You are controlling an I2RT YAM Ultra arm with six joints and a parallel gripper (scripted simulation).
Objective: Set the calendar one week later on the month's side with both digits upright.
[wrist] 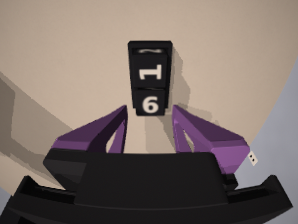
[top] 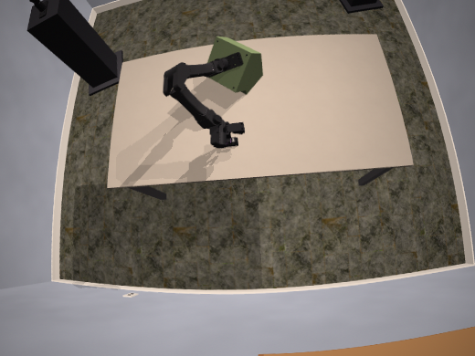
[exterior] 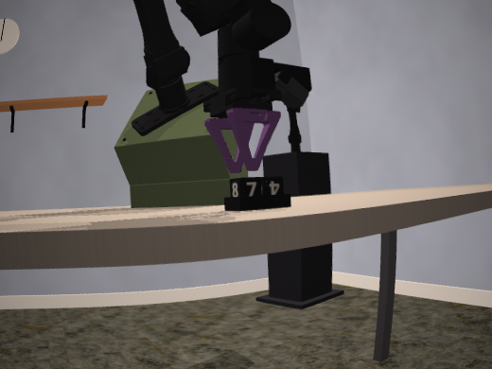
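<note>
The black calendar tray lies 20 mm to the left of my hand and 50 mm below it.
</note>
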